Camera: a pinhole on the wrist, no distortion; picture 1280 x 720 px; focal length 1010.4 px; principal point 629.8 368.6 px. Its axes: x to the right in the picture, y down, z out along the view. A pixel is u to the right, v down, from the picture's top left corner.
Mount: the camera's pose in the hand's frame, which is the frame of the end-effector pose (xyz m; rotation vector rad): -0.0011 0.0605 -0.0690 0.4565 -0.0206 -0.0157
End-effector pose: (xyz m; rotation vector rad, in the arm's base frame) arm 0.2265 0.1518 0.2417 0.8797 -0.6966 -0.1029
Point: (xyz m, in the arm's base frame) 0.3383 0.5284 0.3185
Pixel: behind the camera
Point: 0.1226 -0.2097 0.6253
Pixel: outside the picture
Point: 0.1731 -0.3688 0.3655
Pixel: 1020.9 297.3
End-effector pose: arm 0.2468 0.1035 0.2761 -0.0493 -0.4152 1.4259
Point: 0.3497 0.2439 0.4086
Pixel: outside the picture
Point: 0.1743 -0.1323 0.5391
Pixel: 223.6 565.0
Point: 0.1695 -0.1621 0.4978
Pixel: 76.6 571.9
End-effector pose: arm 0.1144 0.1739 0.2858 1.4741 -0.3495 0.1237
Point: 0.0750 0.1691 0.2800
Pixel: 265.0 215.0
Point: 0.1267 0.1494 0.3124
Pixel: 893.5 409.7
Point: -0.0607 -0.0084 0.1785
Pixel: 76.8 371.2
